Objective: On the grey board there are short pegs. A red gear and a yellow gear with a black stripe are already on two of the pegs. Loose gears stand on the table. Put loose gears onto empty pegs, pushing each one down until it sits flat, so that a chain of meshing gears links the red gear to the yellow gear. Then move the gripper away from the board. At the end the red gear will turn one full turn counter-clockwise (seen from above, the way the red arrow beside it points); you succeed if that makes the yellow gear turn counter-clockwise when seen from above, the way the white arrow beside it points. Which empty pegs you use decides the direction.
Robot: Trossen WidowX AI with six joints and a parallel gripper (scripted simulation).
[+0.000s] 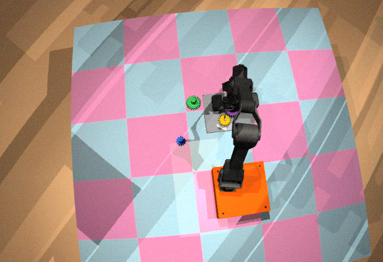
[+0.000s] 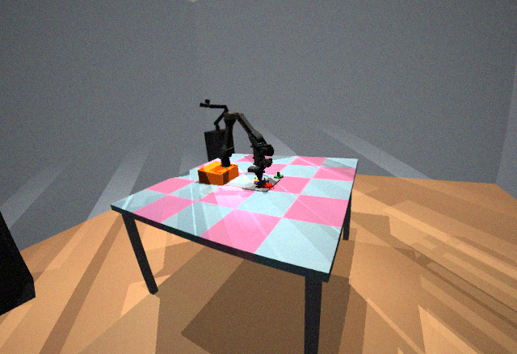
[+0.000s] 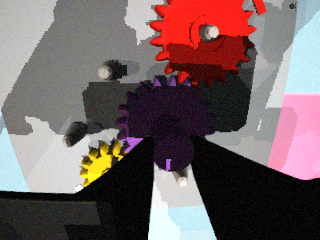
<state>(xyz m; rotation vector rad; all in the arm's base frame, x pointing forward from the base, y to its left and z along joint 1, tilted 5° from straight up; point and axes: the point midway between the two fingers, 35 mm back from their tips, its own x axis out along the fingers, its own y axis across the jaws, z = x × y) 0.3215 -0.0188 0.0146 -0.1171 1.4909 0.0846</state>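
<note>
The purple gear lies 10 mm below my gripper tip. Round my gripper tip: green gear: 170 mm to the left, 30 mm below, 30 mm ahead; yellow gear: 40 mm behind, 30 mm to the left, 30 mm below; small blue gear: 210 mm to the left, 140 mm behind, 30 mm below.
</note>
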